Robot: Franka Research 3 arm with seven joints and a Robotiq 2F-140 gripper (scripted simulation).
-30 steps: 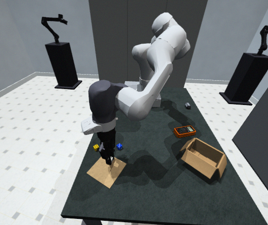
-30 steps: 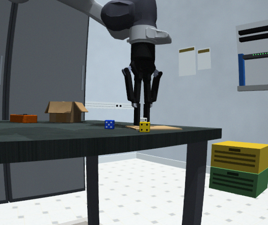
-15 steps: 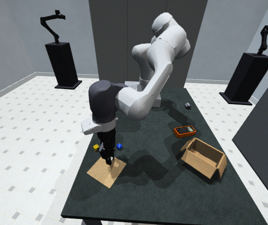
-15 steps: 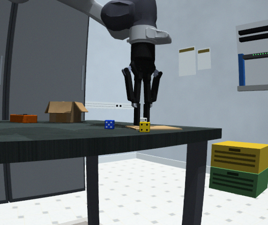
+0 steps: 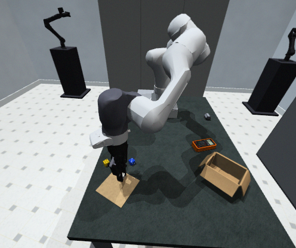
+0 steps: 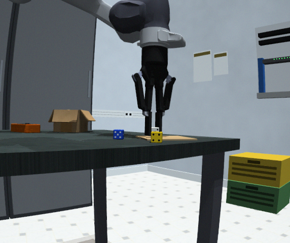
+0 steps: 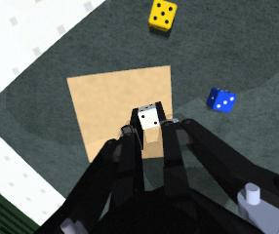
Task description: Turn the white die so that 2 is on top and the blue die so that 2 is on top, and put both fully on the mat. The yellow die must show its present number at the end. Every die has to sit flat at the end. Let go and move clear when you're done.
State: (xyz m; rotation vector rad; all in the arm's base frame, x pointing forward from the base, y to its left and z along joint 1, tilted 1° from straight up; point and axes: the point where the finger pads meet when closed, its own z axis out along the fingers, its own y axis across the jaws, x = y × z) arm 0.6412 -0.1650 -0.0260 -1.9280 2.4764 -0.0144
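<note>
The white die is 2 cm below my hand. The rest, counted from my hand: tan mat 4 cm ahead, 1 cm to the right, 4 cm below; then blue die 9 cm behind, 3 cm to the left, 3 cm below; then yellow die 7 cm behind, 10 cm to the right, 3 cm below.
</note>
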